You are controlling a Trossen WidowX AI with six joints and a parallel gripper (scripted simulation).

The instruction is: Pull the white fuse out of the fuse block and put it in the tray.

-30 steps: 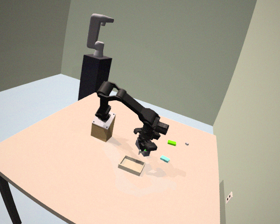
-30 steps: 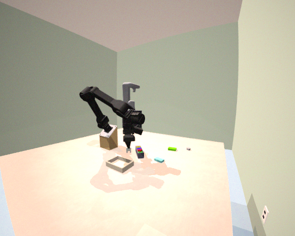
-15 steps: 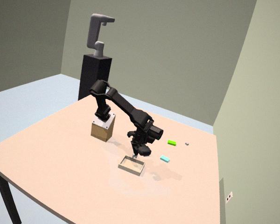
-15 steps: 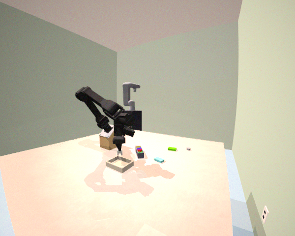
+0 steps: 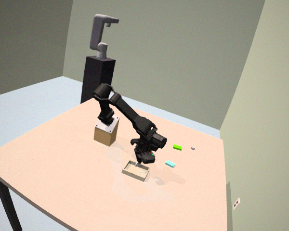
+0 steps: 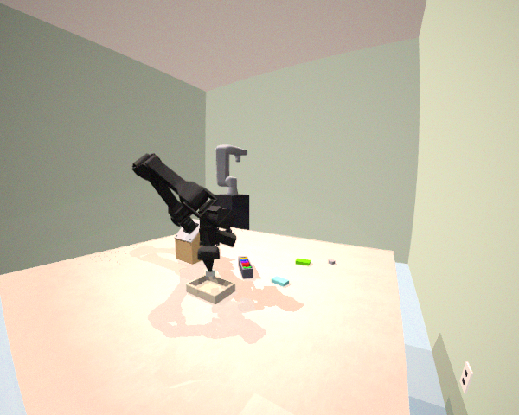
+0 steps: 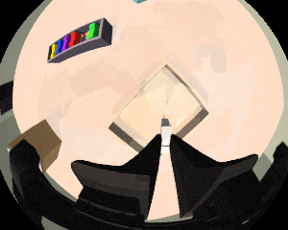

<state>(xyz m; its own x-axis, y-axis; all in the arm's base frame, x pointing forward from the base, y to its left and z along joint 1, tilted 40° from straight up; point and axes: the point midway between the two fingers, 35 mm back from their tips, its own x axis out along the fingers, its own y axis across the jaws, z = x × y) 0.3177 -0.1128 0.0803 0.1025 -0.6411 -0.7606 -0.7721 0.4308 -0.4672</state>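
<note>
Right now the white fuse is 10 mm below my gripper tip. From my gripper tip the other things lie so: small grey piece: 220 mm ahead, 510 mm to the left, 70 mm below; then grey tray: 70 mm below; then cyan block: 140 mm ahead, 210 mm to the left, 70 mm below.
</note>
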